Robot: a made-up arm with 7 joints.
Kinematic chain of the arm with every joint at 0, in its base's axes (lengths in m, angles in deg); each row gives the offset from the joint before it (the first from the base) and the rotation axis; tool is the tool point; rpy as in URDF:
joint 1: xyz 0 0 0.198 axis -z
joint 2: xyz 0 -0.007 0.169 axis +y
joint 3: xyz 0 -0.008 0.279 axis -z
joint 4: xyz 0 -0.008 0.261 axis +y
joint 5: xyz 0 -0.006 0.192 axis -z
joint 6: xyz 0 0 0.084 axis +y
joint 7: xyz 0 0 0.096 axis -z
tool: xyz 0 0 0 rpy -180 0 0
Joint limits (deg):
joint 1: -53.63..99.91
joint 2: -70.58..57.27
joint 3: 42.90..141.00
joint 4: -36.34..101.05
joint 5: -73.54..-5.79
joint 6: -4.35..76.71
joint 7: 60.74..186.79
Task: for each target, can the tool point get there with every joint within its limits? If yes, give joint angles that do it. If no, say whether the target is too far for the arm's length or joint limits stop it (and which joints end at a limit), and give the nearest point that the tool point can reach.
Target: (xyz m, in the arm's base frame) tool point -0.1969 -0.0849 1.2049
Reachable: yes | joints 34.58 -7.11 95.86 17.60 -18.11 46.83 155.15
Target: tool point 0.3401 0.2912 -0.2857
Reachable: no: joint limits stop it (at a limit: joint 1, joint 2, joint 3, joint 4) | nearest point 0.4558 0.2883 0.3769 | short by 0.673 m
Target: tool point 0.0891 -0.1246 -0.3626
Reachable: no: joint limits stop it (at a limit: joint 1, joint 2, joint 3, joint 4, joint 5) | nearest point -0.1063 -0.4984 0.2642 | short by 0.756 m
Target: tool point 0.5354 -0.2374 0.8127
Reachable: yes | joints -1.29 33.42 60.91 59.89 -58.83 61.32 157.33
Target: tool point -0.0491 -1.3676 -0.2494
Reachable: no: too far | nearest point -0.2188 -0.6990 0.3116 | short by 0.889 m
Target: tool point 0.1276 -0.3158 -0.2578
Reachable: no: joint limits stop it (at a limit: joint 1, joint 2, joint 3, joint 4, joint 5) | nearest point -0.1075 -0.5127 0.2568 | short by 0.599 m
